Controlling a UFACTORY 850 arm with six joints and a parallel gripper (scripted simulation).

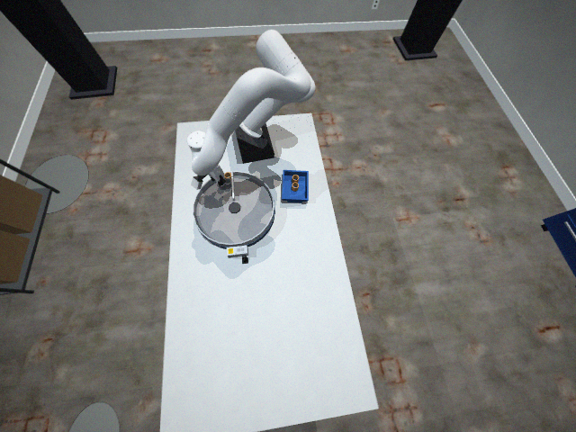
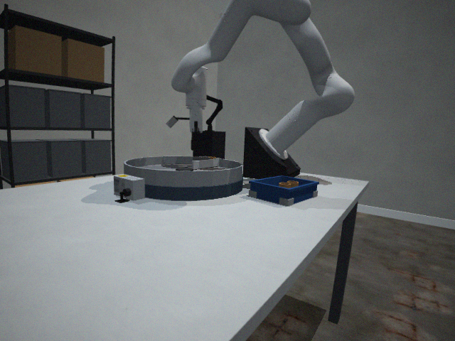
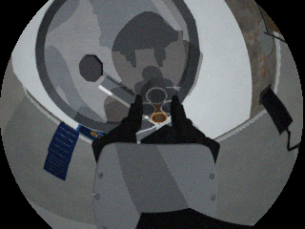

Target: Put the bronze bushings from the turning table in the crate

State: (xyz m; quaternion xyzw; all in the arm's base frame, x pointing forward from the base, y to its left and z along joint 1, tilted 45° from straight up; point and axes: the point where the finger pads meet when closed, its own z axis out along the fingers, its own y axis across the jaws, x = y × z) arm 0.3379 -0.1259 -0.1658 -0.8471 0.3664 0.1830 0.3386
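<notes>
The round turning table lies 13 cm ahead of my hand, 6 cm to the left of it and 9 cm below it. Also, from my hand: crate (4 cm ahead, 41 cm to the left, 12 cm below).
</notes>
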